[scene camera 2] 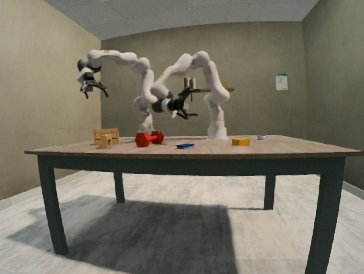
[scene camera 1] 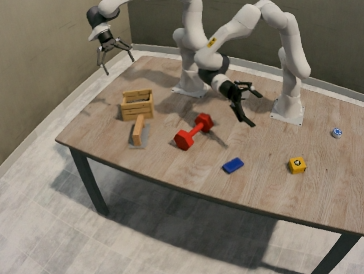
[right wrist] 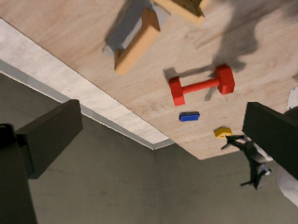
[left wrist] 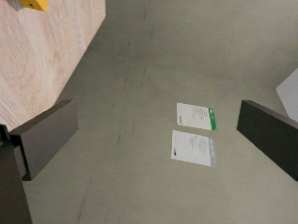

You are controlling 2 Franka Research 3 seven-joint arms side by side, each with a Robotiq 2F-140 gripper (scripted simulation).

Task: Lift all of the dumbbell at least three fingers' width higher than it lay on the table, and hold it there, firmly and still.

Observation:
I see my left gripper (scene camera 1: 257,112), my right gripper (right wrist: 162,115) and a red dumbbell (right wrist: 224,80).
My left gripper shows as well in the right wrist view (right wrist: 233,166) and in the left wrist view (left wrist: 158,114). The left wrist view misses the red dumbbell: it is out of frame.

